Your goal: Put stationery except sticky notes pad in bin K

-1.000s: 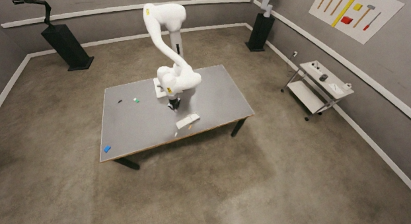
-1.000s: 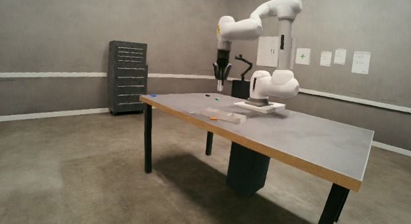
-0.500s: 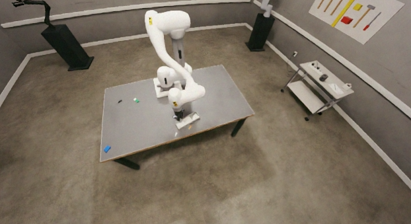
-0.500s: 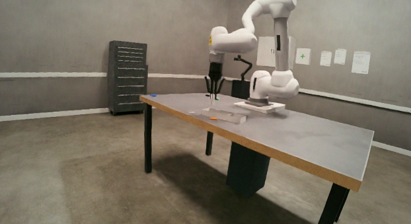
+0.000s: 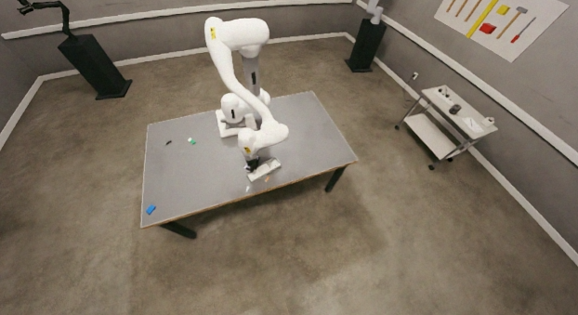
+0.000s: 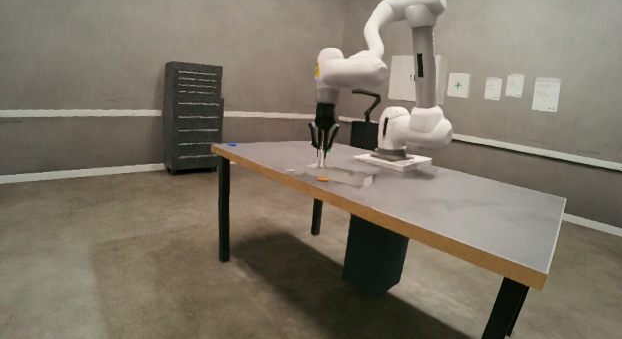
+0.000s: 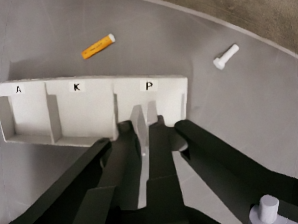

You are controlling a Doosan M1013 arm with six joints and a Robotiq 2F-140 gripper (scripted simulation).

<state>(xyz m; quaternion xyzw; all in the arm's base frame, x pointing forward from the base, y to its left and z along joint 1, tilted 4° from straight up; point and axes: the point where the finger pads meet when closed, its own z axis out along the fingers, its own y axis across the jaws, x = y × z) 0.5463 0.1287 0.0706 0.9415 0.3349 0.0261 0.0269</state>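
Right now the bin is 70 mm to the left of my hand, 50 mm below it and 40 mm behind it. Also, from my hand: orange piece: 90 mm to the left, 60 mm below, 40 mm ahead; white piece: 100 mm ahead, 60 mm to the right, 60 mm below; green block: 500 mm to the right, 390 mm behind, 60 mm below.
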